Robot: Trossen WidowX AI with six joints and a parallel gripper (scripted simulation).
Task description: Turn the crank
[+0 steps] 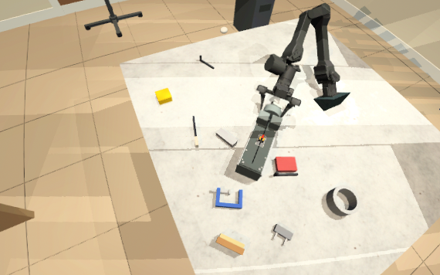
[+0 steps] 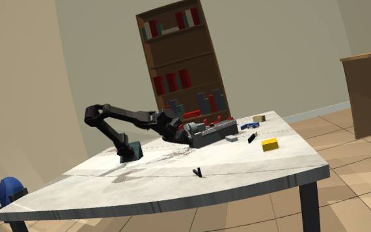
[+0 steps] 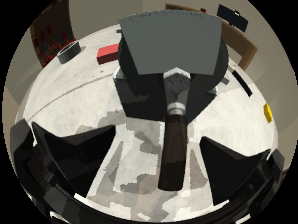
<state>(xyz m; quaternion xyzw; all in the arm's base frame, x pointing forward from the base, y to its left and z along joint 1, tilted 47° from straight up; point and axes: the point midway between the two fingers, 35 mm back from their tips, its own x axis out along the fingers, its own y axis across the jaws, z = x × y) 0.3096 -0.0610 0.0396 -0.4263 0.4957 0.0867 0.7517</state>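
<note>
The crank handle lies 3 cm above my gripper tip, 2 cm to the right of it and 1 cm behind it. The rest, counted from my gripper tip: grey block 22 cm ahead, 2 cm below, 1 cm to the right; red pointer 13 cm ahead, 9 cm to the left, 5 cm above; red block 21 cm to the left, 8 cm ahead, 2 cm below.
</note>
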